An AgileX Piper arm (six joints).
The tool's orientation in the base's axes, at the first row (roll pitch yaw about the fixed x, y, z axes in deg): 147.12, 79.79, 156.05
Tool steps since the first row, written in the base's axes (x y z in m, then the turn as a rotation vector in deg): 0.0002, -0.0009, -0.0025, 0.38, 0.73, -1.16; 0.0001, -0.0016, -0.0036, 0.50, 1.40, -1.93; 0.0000, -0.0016, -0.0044, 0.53, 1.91, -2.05; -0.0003, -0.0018, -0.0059, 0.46, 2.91, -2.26; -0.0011, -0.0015, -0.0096, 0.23, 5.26, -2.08; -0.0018, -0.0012, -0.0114, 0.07, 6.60, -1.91; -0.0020, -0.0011, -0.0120, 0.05, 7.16, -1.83; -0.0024, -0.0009, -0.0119, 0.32, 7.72, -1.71; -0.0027, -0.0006, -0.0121, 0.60, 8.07, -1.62; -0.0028, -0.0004, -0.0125, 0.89, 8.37, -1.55
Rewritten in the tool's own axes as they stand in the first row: 0.0024, -0.0012, 0.0004, 1.13, 0.55, 0.66; 0.0034, -0.0019, 0.0004, 1.92, 1.12, 1.00; 0.0042, -0.0020, 0.0004, 2.07, 1.60, 1.13; 0.0057, -0.0023, 0.0003, 2.36, 2.58, 1.25; 0.0095, -0.0022, 0.0001, 2.39, 4.94, 1.38; 0.0114, -0.0020, -0.0003, 2.34, 6.30, 1.41; 0.0121, -0.0019, -0.0003, 2.31, 6.86, 1.47; 0.0120, -0.0017, -0.0007, 2.19, 7.39, 1.81; 0.0123, -0.0014, -0.0009, 2.08, 7.70, 2.12; 0.0127, -0.0012, -0.0009, 1.98, 7.96, 2.44
